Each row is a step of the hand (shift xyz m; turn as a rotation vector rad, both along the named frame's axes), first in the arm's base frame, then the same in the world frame.
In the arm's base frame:
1: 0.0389 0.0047 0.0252 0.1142 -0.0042 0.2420
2: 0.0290 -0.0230 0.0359 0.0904 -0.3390 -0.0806
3: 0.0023 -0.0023 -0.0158 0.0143 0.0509 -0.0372
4: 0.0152 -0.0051 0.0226 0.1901 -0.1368 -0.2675
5: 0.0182 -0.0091 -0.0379 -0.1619 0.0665 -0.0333
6: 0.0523 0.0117 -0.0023 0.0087 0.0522 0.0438
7: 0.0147 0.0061 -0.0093 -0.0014 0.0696 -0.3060
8: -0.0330 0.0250 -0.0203 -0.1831 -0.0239 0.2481
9: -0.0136 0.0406 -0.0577 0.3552 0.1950 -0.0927
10: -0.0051 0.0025 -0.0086 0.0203 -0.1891 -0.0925
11: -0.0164 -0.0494 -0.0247 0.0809 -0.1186 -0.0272
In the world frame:
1: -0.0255 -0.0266 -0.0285 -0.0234 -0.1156 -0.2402
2: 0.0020 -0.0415 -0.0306 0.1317 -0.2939 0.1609
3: -0.0040 -0.0009 0.0156 -0.0518 0.0324 0.0210
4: -0.0025 -0.0173 -0.0215 -0.1149 -0.1886 0.2787
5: -0.0165 -0.0134 0.0374 0.0679 0.1625 0.0268
6: -0.0463 -0.0267 -0.0050 -0.0294 0.0254 -0.0567
7: -0.0169 -0.0042 0.0062 -0.1161 0.0956 0.2754
8: 0.0033 0.0433 0.0154 0.2080 0.0708 -0.2176
9: -0.0297 0.0469 0.0456 -0.4064 -0.0868 0.0093
10: 0.0001 0.0065 0.0080 0.0842 -0.1366 0.1378
11: 0.0377 -0.0209 0.0382 0.0103 -0.1364 0.0515

